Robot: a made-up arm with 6 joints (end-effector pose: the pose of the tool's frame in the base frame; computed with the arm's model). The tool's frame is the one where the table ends.
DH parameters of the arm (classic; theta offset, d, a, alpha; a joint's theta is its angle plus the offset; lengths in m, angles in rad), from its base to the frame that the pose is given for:
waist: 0 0.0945 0 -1.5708
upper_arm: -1.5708 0 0.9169 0
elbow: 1.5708 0.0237 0 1.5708
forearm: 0 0.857 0 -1.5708
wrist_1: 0 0 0 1.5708
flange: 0 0.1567 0 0
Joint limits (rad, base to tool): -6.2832..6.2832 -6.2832..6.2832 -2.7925..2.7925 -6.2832..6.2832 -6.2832..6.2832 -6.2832..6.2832
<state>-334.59 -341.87 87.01 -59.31 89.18 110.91</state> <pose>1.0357 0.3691 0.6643 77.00 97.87 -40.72</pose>
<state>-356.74 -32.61 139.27 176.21 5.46 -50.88</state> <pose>0.4784 0.0520 0.5907 104.10 57.95 88.33</pose>
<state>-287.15 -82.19 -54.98 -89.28 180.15 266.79</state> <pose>-0.4313 -1.3158 -0.2945 -28.33 35.51 65.58</pose>
Working (the frame after each row of the table, in the pose's form):
after waist: 0.0000 0.0000 0.0945 -76.55 -56.49 56.49
after upper_arm: -0.2679 -0.8680 0.2191 53.67 -84.18 -76.10
after elbow: -0.2905 -0.8610 0.2191 84.33 -114.28 33.08
after forearm: -0.4623 -1.4177 -0.4094 46.71 -7.73 -16.46
after wrist_1: -0.4623 -1.4177 -0.4094 8.42 59.71 151.89

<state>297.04 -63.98 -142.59 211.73 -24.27 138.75</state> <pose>-0.1423 0.4054 -0.4220 71.56 151.70 9.60</pose>
Working (the frame after each row of the table, in the pose's form):
after waist: 0.0000 0.0000 0.0945 -80.00 48.99 -48.98
after upper_arm: -0.3746 0.7339 0.4967 78.36 79.77 106.05
after elbow: -0.3535 0.7447 0.4967 81.58 133.22 -19.26
after forearm: -0.1792 0.4032 -0.2698 58.30 -91.41 -48.24
after wrist_1: -0.1792 0.4032 -0.2698 -117.76 121.43 -13.24

